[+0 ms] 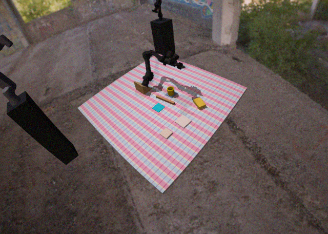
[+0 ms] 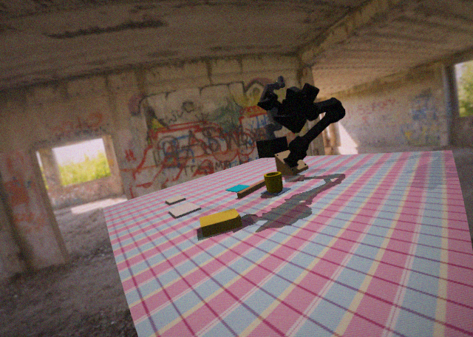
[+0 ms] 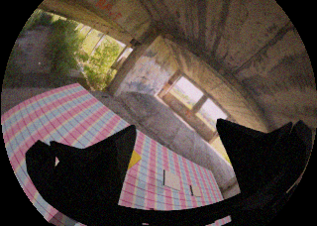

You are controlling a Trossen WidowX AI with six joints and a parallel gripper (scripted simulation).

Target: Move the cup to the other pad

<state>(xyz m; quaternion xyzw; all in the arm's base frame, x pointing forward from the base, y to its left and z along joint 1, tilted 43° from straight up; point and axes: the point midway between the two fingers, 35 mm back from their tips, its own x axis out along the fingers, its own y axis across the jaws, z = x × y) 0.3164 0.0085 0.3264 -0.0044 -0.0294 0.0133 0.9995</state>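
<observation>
My gripper tip is 8 cm past the yellow cup, 11 cm to the left of it and 27 cm above it. The rest, counted from my gripper tip: blue marble 6 cm behind, 11 cm to the right, 29 cm below; then wooden bar 6 cm behind, 21 cm to the right, 31 cm below; then blue-grey pad 8 cm behind, 10 cm to the right, 32 cm below.
</observation>
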